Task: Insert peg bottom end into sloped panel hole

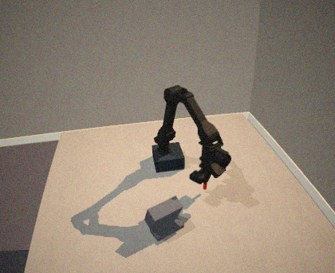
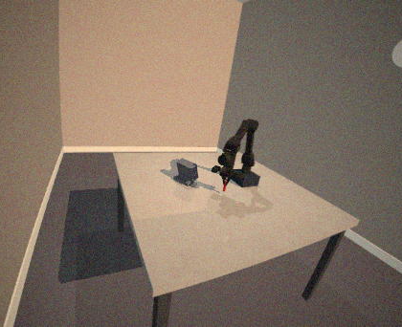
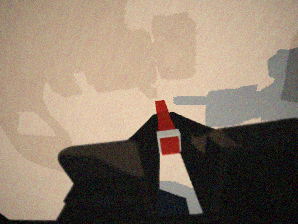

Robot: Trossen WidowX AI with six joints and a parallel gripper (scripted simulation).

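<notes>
Now: the grey sloped panel 24 cm to the right of my gripper tip, 12 cm ahead of it and 2 cm above it. Round my gripper tip: red square peg (2 cm above).
</notes>
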